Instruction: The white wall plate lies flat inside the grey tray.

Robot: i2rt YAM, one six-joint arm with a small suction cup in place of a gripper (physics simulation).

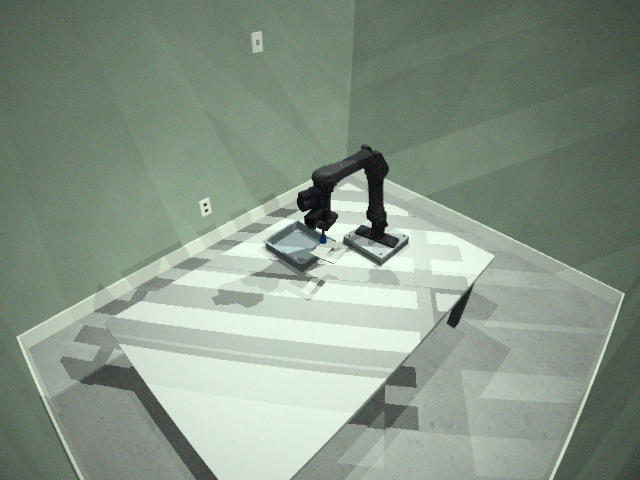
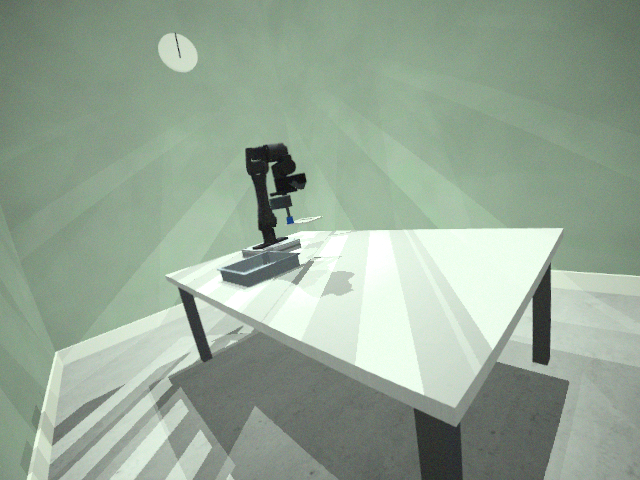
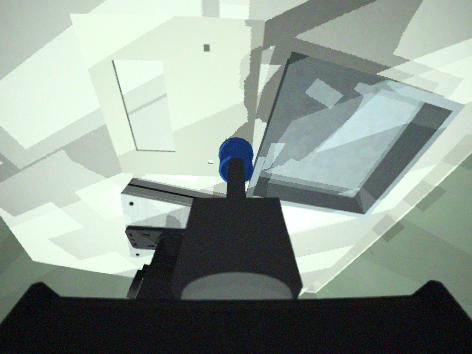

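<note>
My suction cup (image 1: 323, 239) (image 2: 289, 220) (image 3: 235, 159) is blue and sits on the white wall plate (image 1: 331, 251) (image 2: 309, 219) (image 3: 199, 88), holding it level in the air above the table. The plate has a tall rectangular opening and small screw holes. The cup grips it near one short edge. The grey tray (image 1: 284, 251) (image 2: 247, 277) (image 3: 305, 203) stands on the table, open and holding nothing. The plate hangs beside the tray's near edge, between the tray and the arm's base, with only its edge reaching the tray's rim.
The arm's base plate (image 1: 376, 249) (image 2: 270, 248) (image 3: 147, 211) is bolted to the white table (image 1: 270, 381) (image 2: 413, 295) close to the tray. A wall outlet (image 1: 205, 207), a light switch (image 1: 256, 42) and a round clock (image 2: 177, 52) are on the green walls.
</note>
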